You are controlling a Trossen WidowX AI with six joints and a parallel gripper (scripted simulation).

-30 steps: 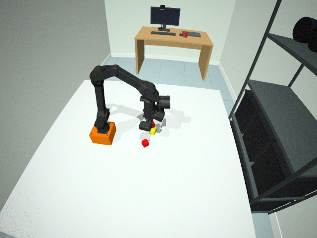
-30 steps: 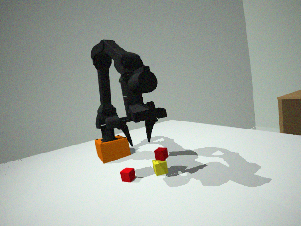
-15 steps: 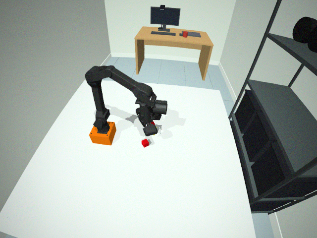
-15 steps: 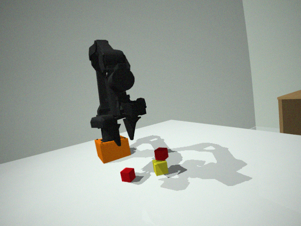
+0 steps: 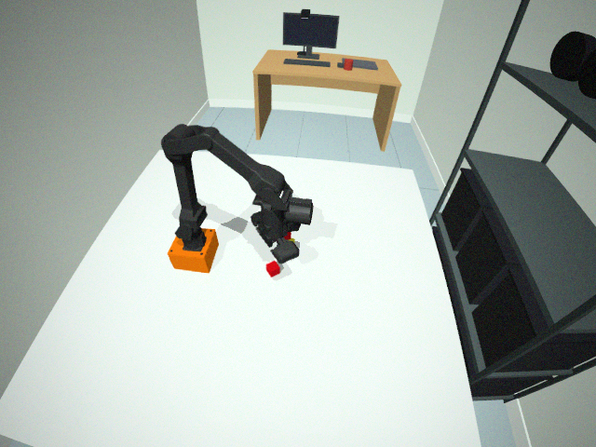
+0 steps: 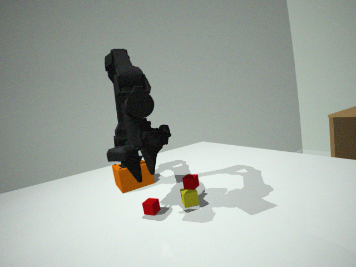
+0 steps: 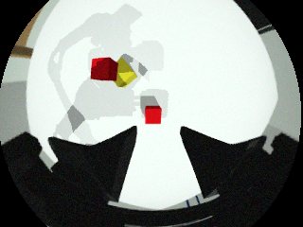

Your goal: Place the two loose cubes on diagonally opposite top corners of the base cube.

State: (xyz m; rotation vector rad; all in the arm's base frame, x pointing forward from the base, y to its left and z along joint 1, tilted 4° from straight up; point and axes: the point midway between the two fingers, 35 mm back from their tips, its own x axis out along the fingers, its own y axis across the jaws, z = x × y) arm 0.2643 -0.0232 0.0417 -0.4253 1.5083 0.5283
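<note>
Right now the yellow base cube is 30 mm ahead of my gripper tip, 100 mm to the left of it and 80 mm below it.
</note>
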